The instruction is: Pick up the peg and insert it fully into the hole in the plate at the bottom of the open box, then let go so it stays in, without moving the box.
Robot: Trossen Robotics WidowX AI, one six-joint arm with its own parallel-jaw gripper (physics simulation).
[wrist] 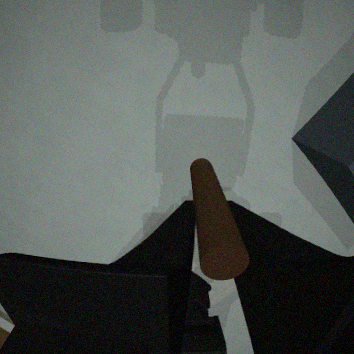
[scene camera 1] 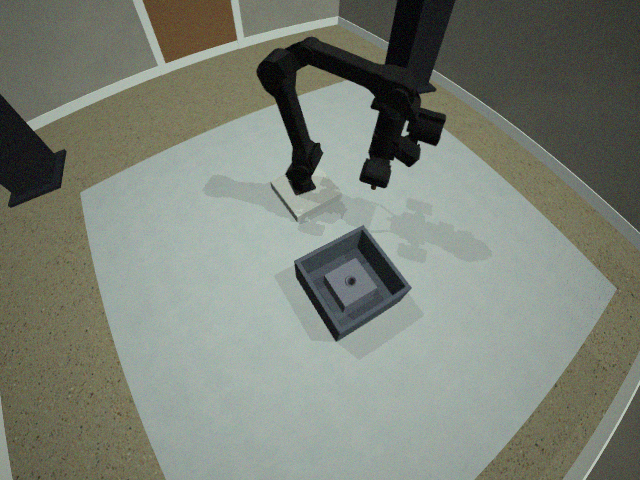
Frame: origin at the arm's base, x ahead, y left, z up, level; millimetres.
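Seen in the pictures: gripper, fingertip midpoint: [wrist: 206, 209]; arm's base at its link origin: [scene camera 1: 302, 184].
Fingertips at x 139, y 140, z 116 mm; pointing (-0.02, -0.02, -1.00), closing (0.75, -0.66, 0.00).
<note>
Offsets run from my fingertips to a thing's top centre. Level surfaces: height alone.
The brown round peg @[dx +4, dy +5, dz +42 mm] [scene camera 1: 373, 187] [wrist: 220, 235] is held between the fingers of my black gripper [scene camera 1: 374, 177] [wrist: 206, 209], which is shut on it. The peg's far end sticks out past the fingertips, above the floor mat. The dark grey open box @[dx +197, dy -154, dz -47 mm] [scene camera 1: 372, 316] [wrist: 332, 130] stands in front of the gripper in the scene view, and one corner of it shows at the right edge of the wrist view. The light grey plate @[dx +197, dy -154, dz -84 mm] [scene camera 1: 361, 291] lies inside at the bottom, with a round dark hole [scene camera 1: 351, 281] near its middle. The gripper is behind the box, outside its walls.
The arm's pale base slab [scene camera 1: 316, 202] lies behind and left of the box, on the large pale mat @[dz -145 mm] [scene camera 1: 232, 361]. Dark columns stand at the far left [scene camera 1: 31, 165] and behind the arm [scene camera 1: 418, 49]. Arm shadows fall on the mat.
</note>
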